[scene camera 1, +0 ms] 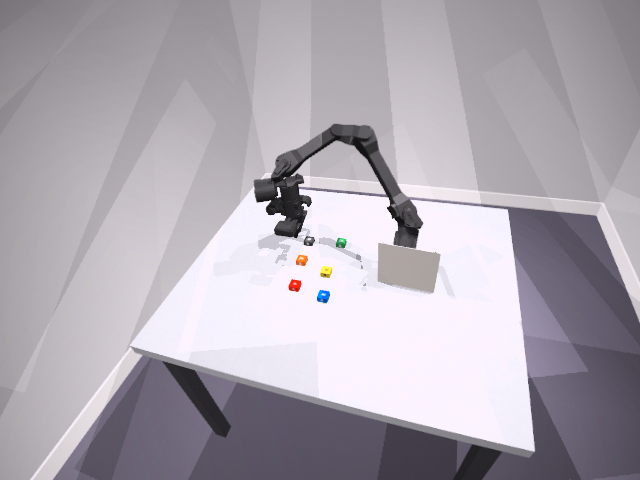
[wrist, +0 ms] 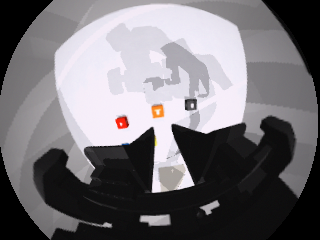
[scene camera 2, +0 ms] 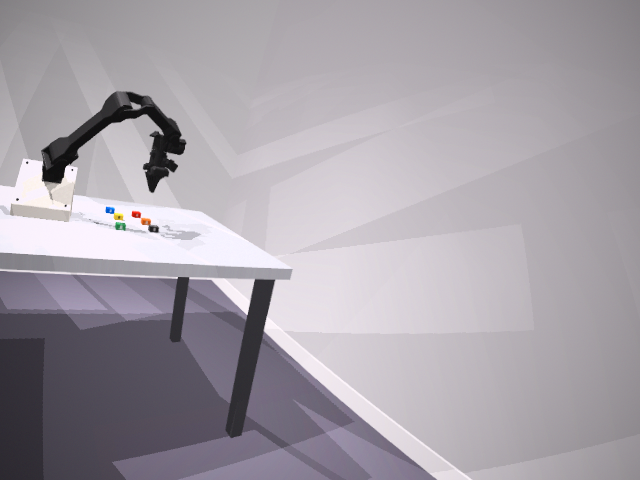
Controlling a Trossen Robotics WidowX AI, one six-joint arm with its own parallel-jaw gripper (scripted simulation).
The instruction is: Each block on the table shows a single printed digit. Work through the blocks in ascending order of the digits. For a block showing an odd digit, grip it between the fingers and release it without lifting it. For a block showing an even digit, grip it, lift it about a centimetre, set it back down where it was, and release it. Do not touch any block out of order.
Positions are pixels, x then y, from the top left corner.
Labels:
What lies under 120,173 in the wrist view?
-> The gripper.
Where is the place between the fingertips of the gripper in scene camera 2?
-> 151,192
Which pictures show the gripper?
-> Scene camera 1, the wrist view and scene camera 2: all of them.

